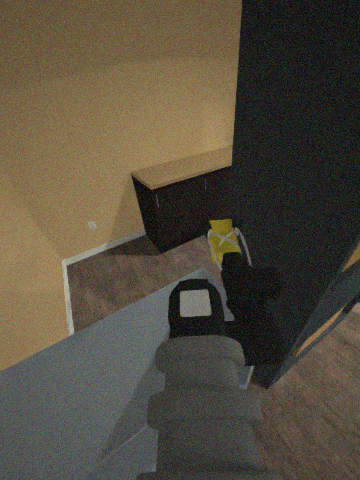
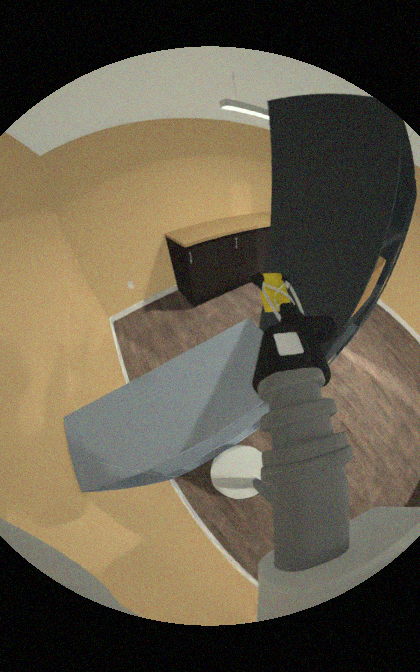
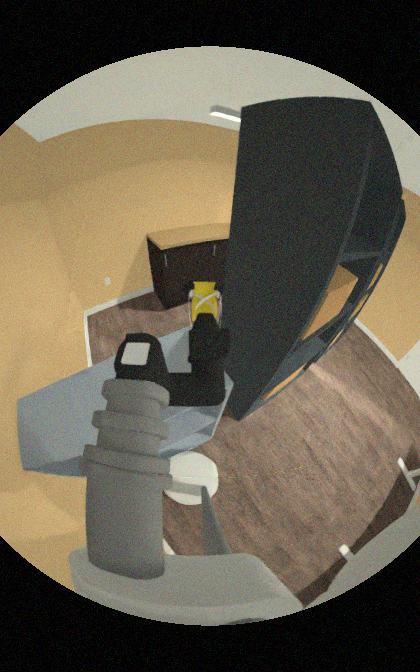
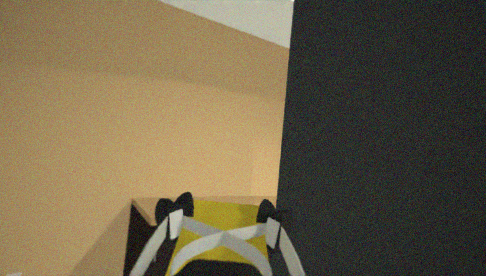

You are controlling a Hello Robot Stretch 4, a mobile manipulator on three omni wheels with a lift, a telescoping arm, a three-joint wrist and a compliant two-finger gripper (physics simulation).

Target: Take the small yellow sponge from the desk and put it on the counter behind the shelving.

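Frame: origin at the robot's base, x down, y ahead, z right, level; centimetres.
Where they show: gripper, fingertip midpoint: [image 1: 219,221] [image 4: 225,211].
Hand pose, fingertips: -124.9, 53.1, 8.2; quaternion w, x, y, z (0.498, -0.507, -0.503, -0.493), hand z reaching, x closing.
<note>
Things, the pixels of their centre, and the offset from my fingertips, as dx, dy, dz. "*": a spot on its surface instead. Level surfaces: height alone.
- small yellow sponge at the middle of its body: [image 4: 220,262] [image 1: 222,240] +2.7, -4.7, +0.0
- counter at its surface level: dx +36.7
- tall dark shelving at a spot on its surface: [image 4: 385,125] * -11.3, +13.6, +21.9
The small yellow sponge [image 1: 221,225] [image 2: 272,280] [image 3: 204,286] [image 4: 225,211] is between the dark fingertips of my gripper [image 1: 223,231] [image 2: 272,283] [image 3: 204,290] [image 4: 225,211], which is shut on it. White finger strips cross in front of it. The gripper is in the air, on the near side of the counter [image 1: 182,170] [image 2: 215,230] [image 3: 190,237] [image 4: 145,209], which has a light wood top and dark doors. The tall dark shelving [image 1: 295,125] [image 2: 335,200] [image 3: 290,200] [image 4: 385,125] stands close on the right and hides the counter's right part. I cannot identify the desk.
A low grey-blue unit [image 1: 100,365] [image 2: 170,390] [image 3: 60,405] lies below the arm, nearer than the counter. A round white object [image 2: 239,465] [image 3: 195,470] is on the floor beside it. A tan wall [image 1: 110,110] runs behind the counter and along the left.
</note>
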